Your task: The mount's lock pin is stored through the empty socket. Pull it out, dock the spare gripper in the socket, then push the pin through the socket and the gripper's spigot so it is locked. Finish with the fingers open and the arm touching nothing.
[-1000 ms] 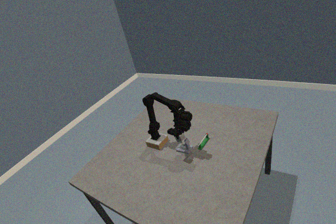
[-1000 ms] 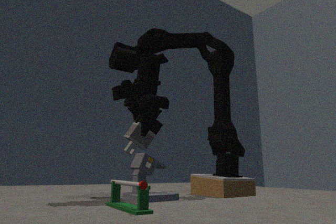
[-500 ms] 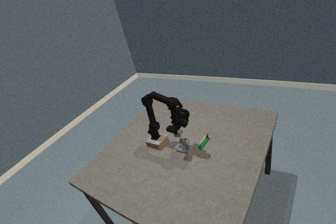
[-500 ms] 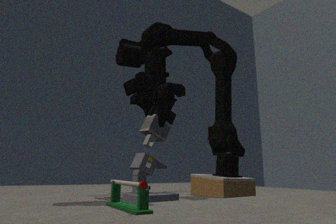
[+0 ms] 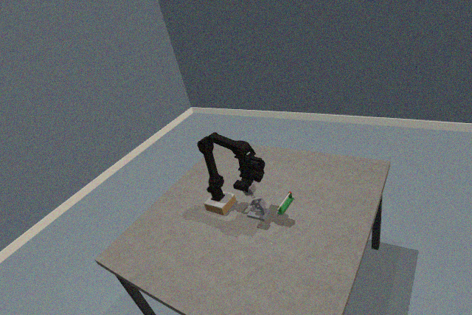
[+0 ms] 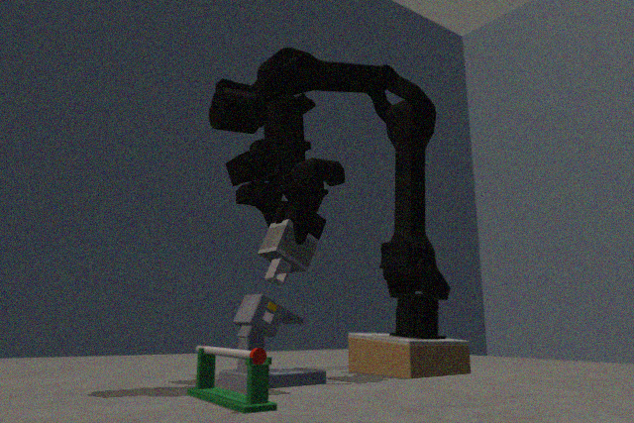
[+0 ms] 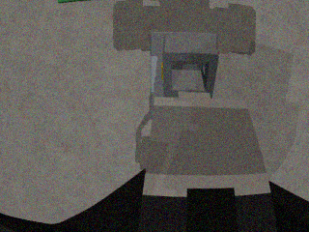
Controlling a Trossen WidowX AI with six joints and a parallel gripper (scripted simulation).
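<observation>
Right now the green pin rest is 14 cm ahead of my gripper tip, 10 cm to the left of it and 15 cm below it. The rest, counted from my gripper tip: spare gripper: right at my gripper tip; then grey mount: 3 cm ahead, 12 cm below.
</observation>
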